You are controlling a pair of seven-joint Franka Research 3 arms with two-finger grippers.
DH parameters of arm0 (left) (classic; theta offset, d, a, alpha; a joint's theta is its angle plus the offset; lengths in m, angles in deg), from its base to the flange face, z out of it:
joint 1: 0 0.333 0 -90
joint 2: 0 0 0 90
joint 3: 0 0.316 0.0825 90
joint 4: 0 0 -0.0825 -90
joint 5: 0 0.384 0 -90
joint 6: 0 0 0.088 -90
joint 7: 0 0.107 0 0
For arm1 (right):
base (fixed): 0 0 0 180
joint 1: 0 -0.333 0 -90
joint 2: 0 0 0 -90
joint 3: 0 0.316 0.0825 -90
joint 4: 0 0 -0.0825 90
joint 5: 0 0.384 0 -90
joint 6: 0 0 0.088 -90
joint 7: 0 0.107 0 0
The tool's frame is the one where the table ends.
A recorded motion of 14 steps. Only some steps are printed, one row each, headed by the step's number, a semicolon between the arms.
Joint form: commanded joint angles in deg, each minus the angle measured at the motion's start. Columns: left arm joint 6, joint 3, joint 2, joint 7, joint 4, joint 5, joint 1; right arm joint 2, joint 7, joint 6, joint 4, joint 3, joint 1, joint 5.
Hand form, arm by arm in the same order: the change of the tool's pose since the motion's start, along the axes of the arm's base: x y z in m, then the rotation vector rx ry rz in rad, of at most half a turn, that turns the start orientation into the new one. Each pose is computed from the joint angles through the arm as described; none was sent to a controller.
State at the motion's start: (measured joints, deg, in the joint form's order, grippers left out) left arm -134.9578 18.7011 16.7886 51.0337 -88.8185 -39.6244 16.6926; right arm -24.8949 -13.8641 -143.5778 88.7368 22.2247 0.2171 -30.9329
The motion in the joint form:
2: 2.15 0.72 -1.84 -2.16 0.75 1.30 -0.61; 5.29 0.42 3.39 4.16 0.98 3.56 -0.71
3: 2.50 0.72 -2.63 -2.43 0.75 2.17 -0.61; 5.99 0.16 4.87 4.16 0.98 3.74 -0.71
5: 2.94 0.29 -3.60 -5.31 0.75 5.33 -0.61; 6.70 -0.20 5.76 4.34 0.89 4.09 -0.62
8: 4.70 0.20 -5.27 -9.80 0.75 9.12 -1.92; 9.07 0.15 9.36 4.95 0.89 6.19 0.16
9: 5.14 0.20 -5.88 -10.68 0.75 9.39 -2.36; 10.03 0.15 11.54 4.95 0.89 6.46 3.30
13: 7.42 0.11 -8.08 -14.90 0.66 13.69 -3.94; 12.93 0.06 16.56 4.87 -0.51 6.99 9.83
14: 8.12 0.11 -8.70 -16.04 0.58 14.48 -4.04; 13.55 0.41 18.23 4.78 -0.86 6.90 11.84
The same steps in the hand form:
2: -0.0062 -0.0051 0.0244 -0.0098 -0.0048 0.0028; -0.0150 -0.0330 0.0187 -0.0552 0.0183 -0.0581
3: -0.0096 -0.0064 0.0326 -0.0007 -0.0056 -0.0001; -0.0170 -0.0367 0.0236 -0.0706 0.0270 -0.0671
5: -0.0118 -0.0113 0.0419 0.0086 0.0140 0.0158; -0.0185 -0.0425 0.0281 -0.0821 0.0311 -0.0756
8: -0.0116 -0.0285 0.0563 0.0019 0.0430 0.0256; -0.0226 -0.0700 0.0418 -0.1001 0.0572 -0.1442
9: -0.0119 -0.0342 0.0622 -0.0055 0.0406 0.0255; -0.0268 -0.0745 0.0477 -0.0686 0.0925 -0.1771
13: -0.0146 -0.0545 0.0799 -0.0017 0.0733 0.0280; -0.0370 -0.0962 0.0678 -0.0077 0.1585 -0.2628
14: -0.0176 -0.0567 0.0843 -0.0069 0.0803 0.0358; -0.0405 -0.0989 0.0714 0.0152 0.1843 -0.2871

